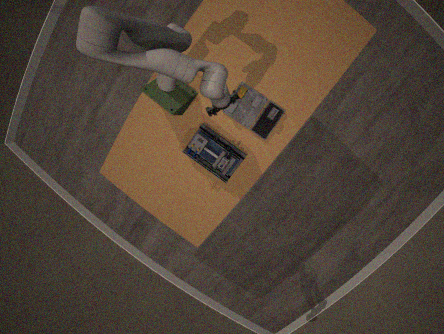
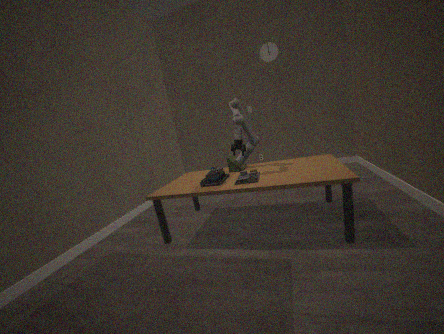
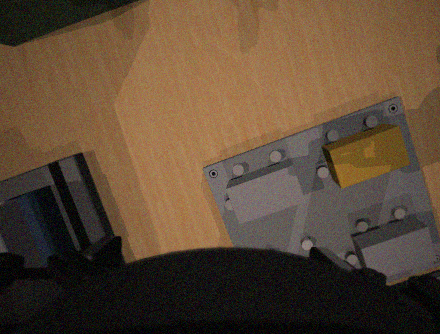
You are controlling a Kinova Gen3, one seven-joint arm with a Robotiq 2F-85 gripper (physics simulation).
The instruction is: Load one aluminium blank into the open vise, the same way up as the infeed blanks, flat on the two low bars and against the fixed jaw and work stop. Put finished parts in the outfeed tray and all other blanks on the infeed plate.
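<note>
The grey infeed plate carries pegs, a grey aluminium blank near its corner, a second grey blank and a yellow block. The vise stands beside it on a dark base. What lies between its jaws I cannot tell. The black outfeed tray holds a light grey part. My gripper is open and empty. It hangs above the plate's edge on the vise side.
The arm's green base stands on the wooden table near the plate. The table edge lies far from the fixtures on all sides.
</note>
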